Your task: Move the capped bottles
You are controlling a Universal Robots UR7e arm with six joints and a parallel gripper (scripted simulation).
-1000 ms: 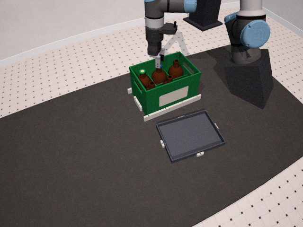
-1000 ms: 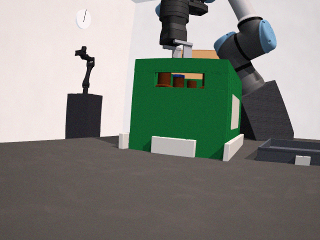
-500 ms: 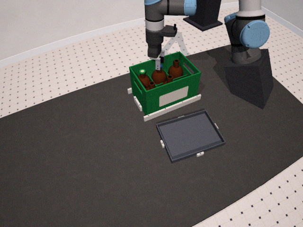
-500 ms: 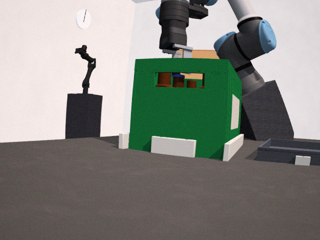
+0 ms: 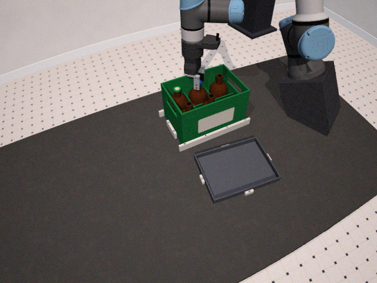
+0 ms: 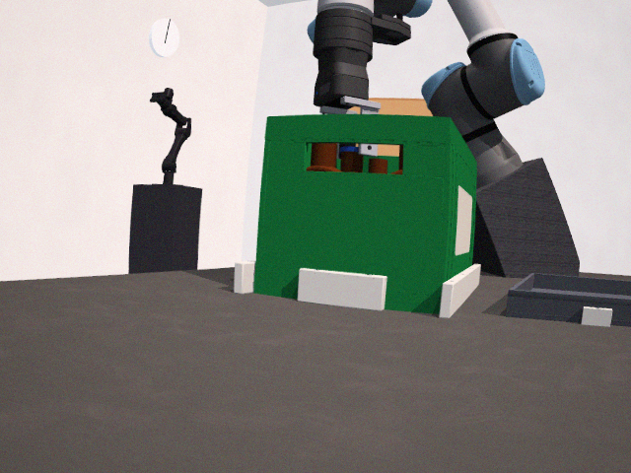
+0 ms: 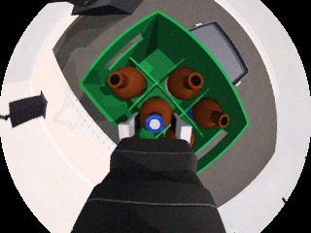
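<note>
The blue-capped bottle lies 8 cm below my hand. Also, from my hand: crate: 9 cm below, 4 cm to the left, 1 cm ahead; then grey tray: 30 cm to the left, 16 cm below, 5 cm ahead; then open bottle: 9 cm behind, 8 cm below, 1 cm to the left.
</note>
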